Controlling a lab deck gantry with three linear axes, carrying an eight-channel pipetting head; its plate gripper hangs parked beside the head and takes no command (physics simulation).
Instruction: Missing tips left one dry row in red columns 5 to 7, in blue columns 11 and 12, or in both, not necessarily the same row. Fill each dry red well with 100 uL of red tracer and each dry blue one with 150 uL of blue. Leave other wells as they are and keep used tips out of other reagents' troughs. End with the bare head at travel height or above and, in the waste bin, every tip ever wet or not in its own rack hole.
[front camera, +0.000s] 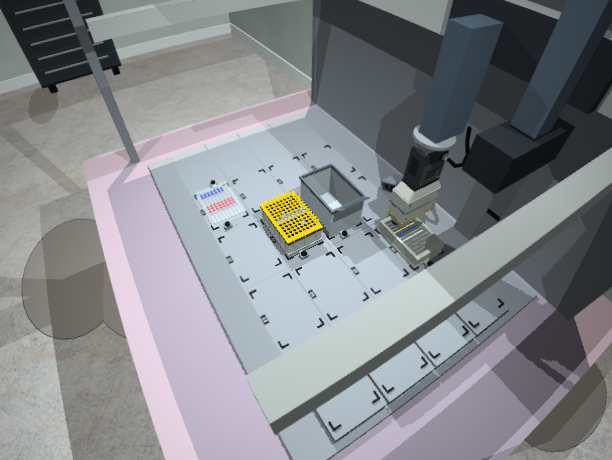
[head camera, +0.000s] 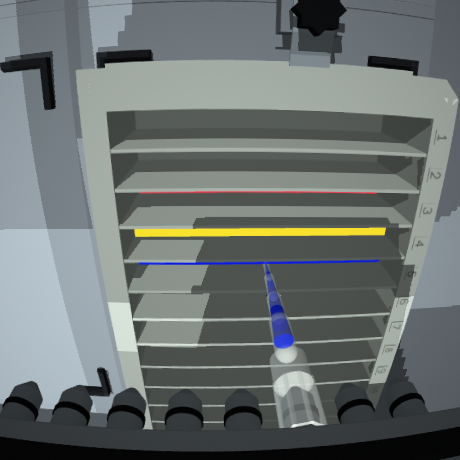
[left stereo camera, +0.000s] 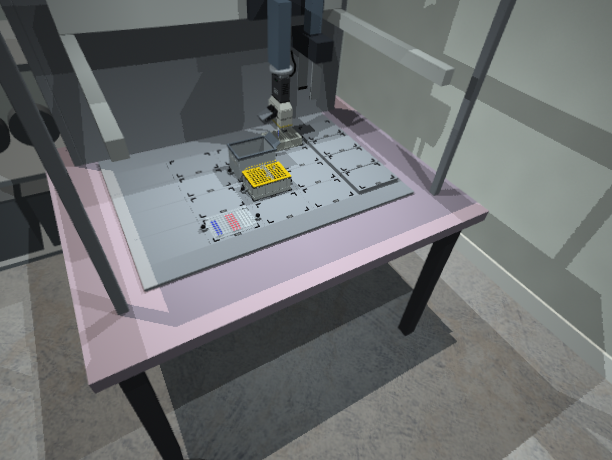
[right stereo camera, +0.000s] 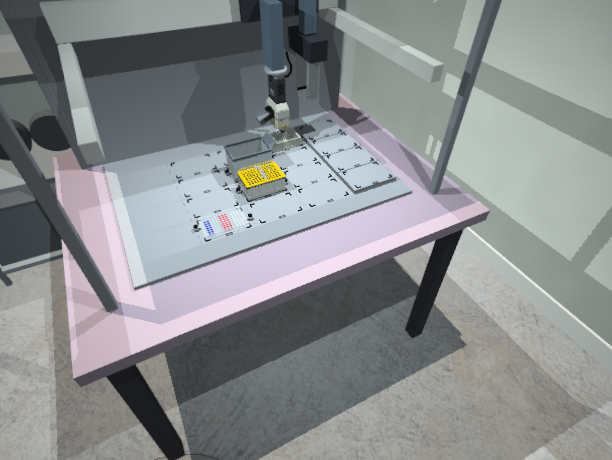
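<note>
The pipetting head (front camera: 414, 197) (left stereo camera: 283, 114) (right stereo camera: 281, 114) is over the trough rack (front camera: 395, 248) (head camera: 250, 85). In the head camera view, one clear tip (head camera: 279, 320) with blue liquid is on the sixth nozzle from the left; its point meets the blue line (head camera: 200, 262) in trough 5. The other nozzles (head camera: 242, 410) are bare. A red line (head camera: 257, 193) shows in trough 3, a yellow one (head camera: 260, 232) in trough 4. The well plate (front camera: 220, 218) has red and blue columns; single wells are too small to judge. The parked gripper's fingers cannot be made out.
The yellow tip rack (front camera: 300, 236) (left stereo camera: 255, 181) (right stereo camera: 250, 180) stands between plate and grey waste bin (front camera: 345, 220) (left stereo camera: 239, 162). Pale pieces (front camera: 332, 201) show inside the bin. A pale beam (front camera: 350, 360) crosses the front camera view.
</note>
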